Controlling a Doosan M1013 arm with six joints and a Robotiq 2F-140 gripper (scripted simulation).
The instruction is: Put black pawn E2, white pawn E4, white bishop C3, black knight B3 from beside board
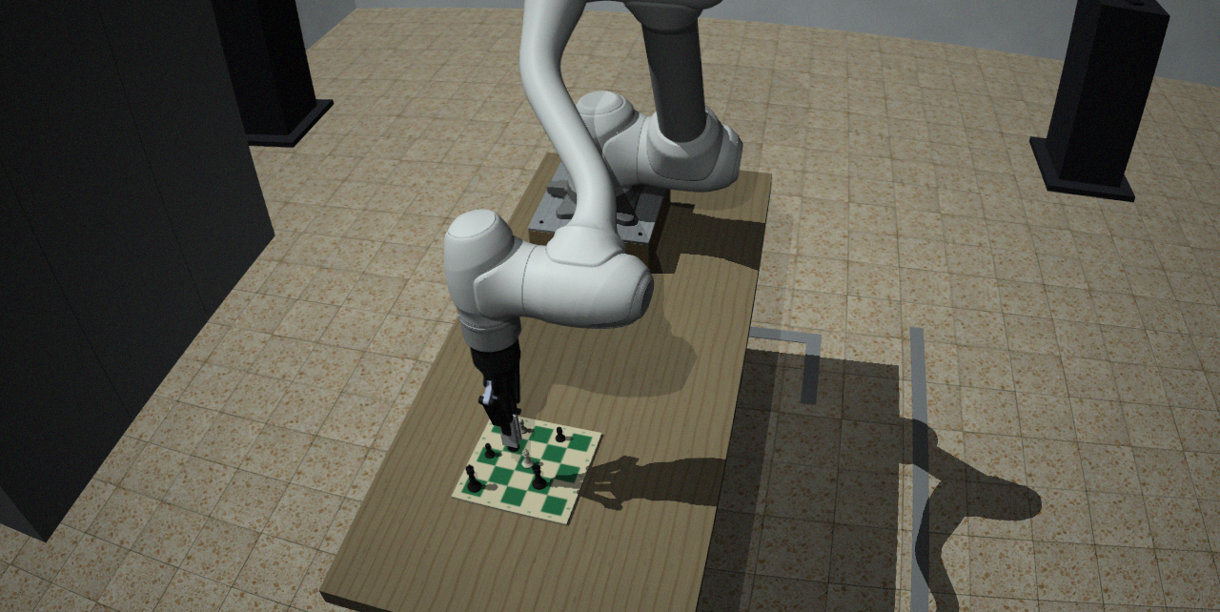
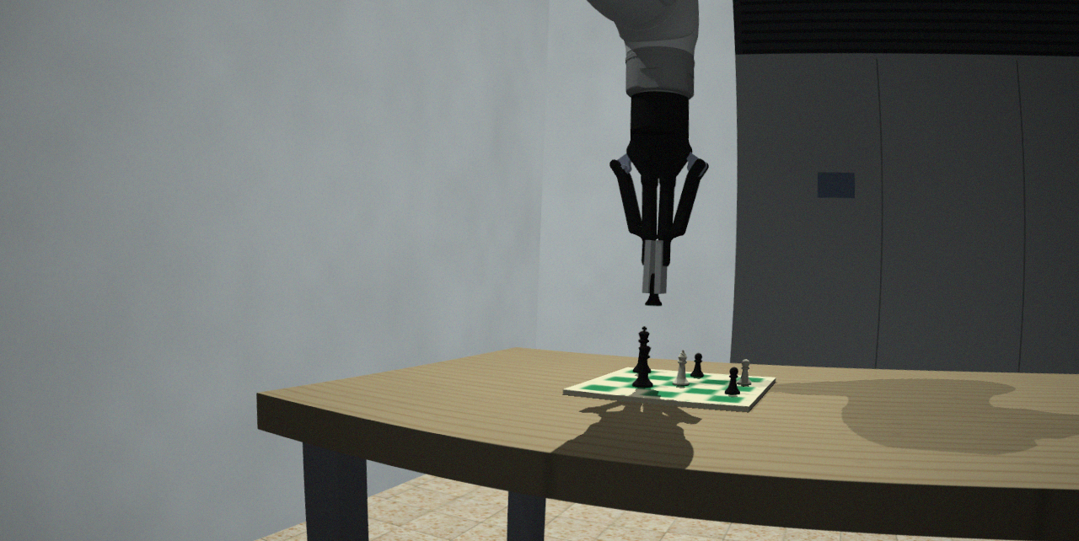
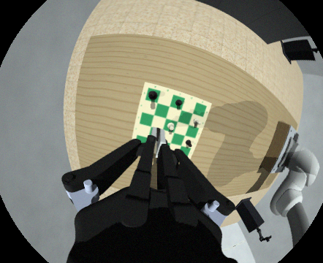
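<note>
My hand is 120 mm above the white bishop and 40 mm past it. Round my hand: white pawn: 130 mm below, 120 mm behind, 30 mm to the right; then black knight: 30 mm below; then green-and-cream chessboard: 150 mm below, 40 mm behind.
</note>
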